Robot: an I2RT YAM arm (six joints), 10 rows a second.
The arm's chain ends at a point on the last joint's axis. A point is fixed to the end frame.
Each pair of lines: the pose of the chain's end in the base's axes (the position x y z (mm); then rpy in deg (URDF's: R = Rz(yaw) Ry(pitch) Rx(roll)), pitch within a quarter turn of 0, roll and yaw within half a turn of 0), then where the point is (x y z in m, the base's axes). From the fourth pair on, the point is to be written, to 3 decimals.
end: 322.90 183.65 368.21 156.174 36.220 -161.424
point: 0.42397 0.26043 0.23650
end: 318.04 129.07 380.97 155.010 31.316 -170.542
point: 0.41743 0.19042 0.24020
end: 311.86 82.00 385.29 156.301 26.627 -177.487
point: 0.40668 0.12639 0.23530
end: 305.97 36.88 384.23 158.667 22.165 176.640
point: 0.393 0.065 0.226
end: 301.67 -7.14 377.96 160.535 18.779 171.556
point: 0.381 0.008 0.214
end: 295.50 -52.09 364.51 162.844 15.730 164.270
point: 0.366 -0.051 0.196
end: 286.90 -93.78 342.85 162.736 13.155 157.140
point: 0.350 -0.099 0.171
